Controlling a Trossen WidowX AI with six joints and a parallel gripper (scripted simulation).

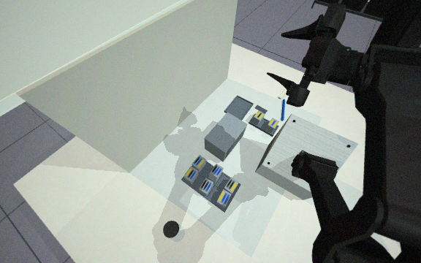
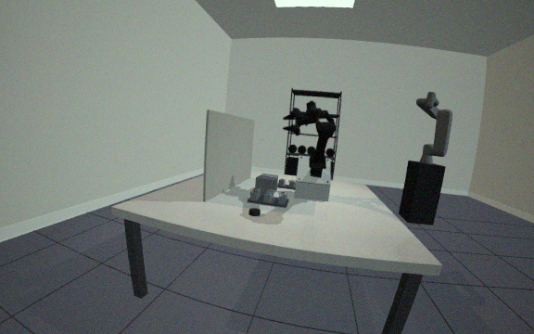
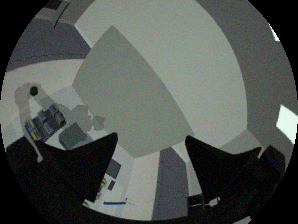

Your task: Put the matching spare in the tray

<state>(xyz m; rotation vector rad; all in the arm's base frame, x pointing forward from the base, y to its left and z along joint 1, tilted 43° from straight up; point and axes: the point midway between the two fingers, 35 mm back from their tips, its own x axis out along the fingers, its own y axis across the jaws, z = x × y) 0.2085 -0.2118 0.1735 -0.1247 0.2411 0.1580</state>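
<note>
Now: gripper tip 8 cm past the grey spare, 13 cm to the left of it and 38 cm above it. The rest, counted from my gripper tip: tall grey panel (29 cm ahead, 5 cm to the left, 20 cm below); then grey box (6 cm ahead, 7 cm to the left, 37 cm below); then striped spare (1 cm behind, 13 cm to the right, 38 cm below).
</note>
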